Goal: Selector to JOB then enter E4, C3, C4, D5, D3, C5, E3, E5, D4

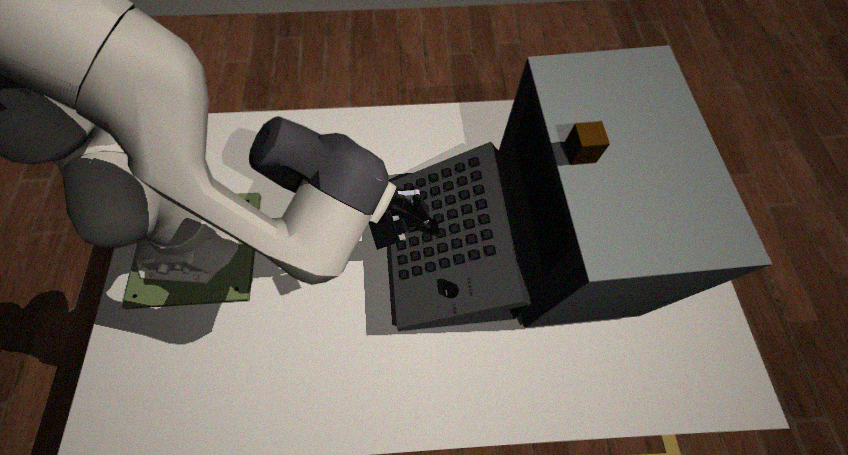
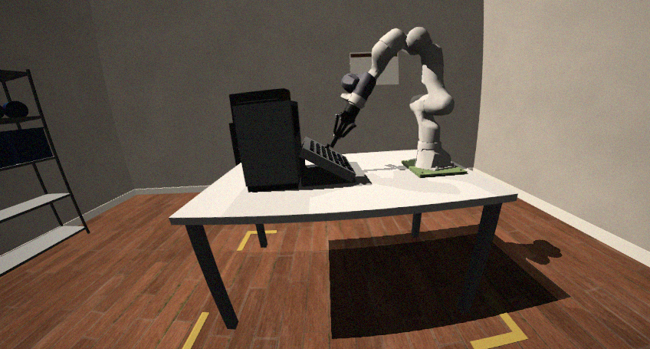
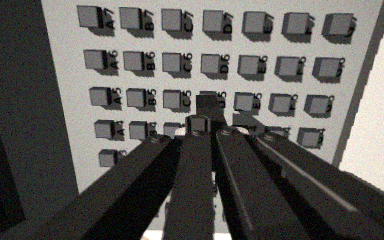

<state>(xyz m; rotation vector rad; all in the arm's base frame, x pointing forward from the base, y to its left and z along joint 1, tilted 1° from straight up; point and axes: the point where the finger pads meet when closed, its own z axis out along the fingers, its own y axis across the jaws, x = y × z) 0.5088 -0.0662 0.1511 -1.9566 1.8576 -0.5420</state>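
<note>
Now: hand 60 mm short of the key C5 and 40 mm above it. From my hand the other things lie so: a5 key (120 mm ahead); then c6 key (60 mm ahead, 30 mm to the right, 40 mm below); then sloped keypad (60 mm ahead, 10 mm to the right, 90 mm below).
</note>
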